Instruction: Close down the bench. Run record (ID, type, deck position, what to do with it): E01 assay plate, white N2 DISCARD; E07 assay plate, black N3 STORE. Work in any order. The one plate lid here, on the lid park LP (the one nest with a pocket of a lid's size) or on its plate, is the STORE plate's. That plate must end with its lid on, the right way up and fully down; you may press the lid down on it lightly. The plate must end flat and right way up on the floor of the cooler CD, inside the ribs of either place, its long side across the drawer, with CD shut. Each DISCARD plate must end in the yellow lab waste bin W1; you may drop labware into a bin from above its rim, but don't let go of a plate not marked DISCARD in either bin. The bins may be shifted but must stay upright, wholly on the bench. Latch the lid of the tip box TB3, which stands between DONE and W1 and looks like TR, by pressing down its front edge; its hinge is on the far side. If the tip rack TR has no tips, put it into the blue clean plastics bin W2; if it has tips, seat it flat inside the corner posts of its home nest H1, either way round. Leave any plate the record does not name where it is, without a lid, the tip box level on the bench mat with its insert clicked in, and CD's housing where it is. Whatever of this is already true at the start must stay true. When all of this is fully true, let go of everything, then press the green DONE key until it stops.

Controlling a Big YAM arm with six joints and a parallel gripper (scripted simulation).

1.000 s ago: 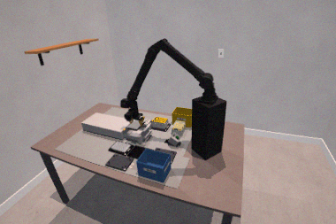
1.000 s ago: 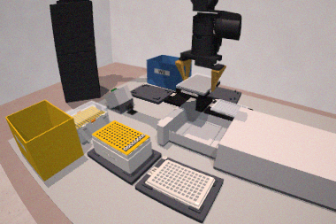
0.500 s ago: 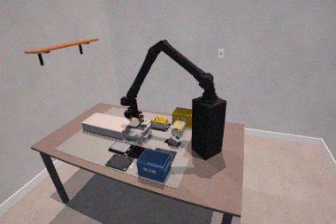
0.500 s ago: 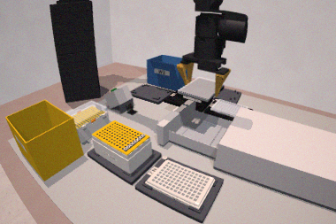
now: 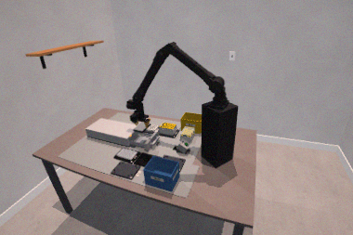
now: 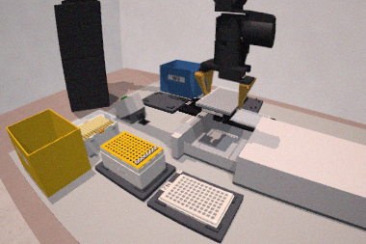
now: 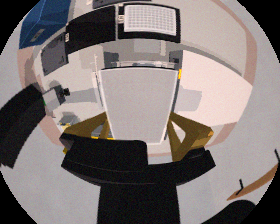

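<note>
Right now my hand is 120 mm above the cooler drawer, 30 mm short of it and 10 mm to the right of it. From my hand the other things lie so: plate lid: right at my hand; then black plate: right at my hand; then tip rack TR: 220 mm to the right, 100 mm behind, 90 mm below.
</note>
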